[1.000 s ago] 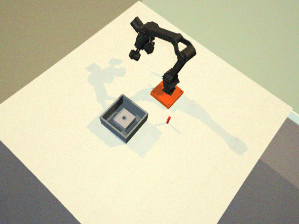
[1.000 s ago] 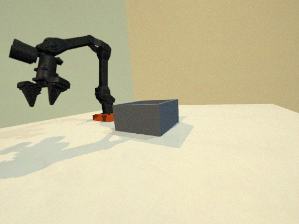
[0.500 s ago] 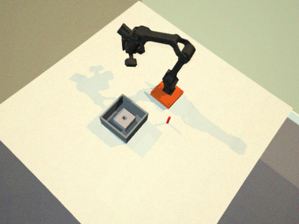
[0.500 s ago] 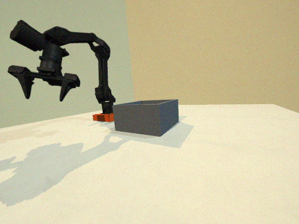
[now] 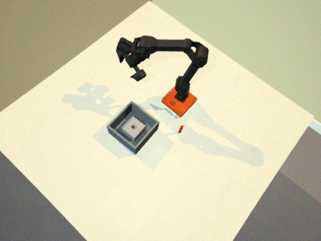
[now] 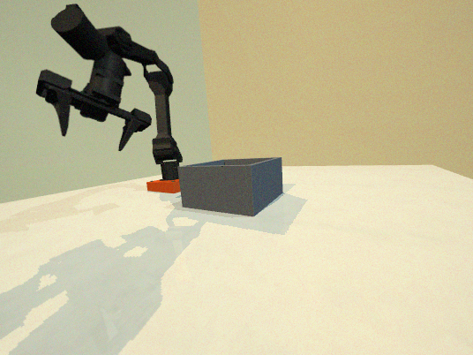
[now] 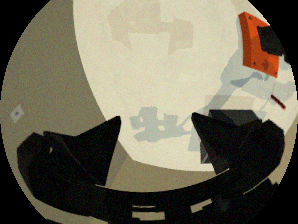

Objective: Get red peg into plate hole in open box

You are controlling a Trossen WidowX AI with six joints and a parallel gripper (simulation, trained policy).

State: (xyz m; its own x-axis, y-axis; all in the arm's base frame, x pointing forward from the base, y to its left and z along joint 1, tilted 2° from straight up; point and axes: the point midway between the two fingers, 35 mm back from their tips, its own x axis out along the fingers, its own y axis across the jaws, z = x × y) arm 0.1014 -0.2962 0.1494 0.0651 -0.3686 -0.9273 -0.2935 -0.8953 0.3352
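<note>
The red peg lies 400 mm to the left of my gripper tip, 120 mm below it and 80 mm ahead of it. Also, from my gripper tip: light plate 210 mm ahead, 190 mm to the left, 110 mm below; grey box 210 mm ahead, 190 mm to the left, 130 mm below.
</note>
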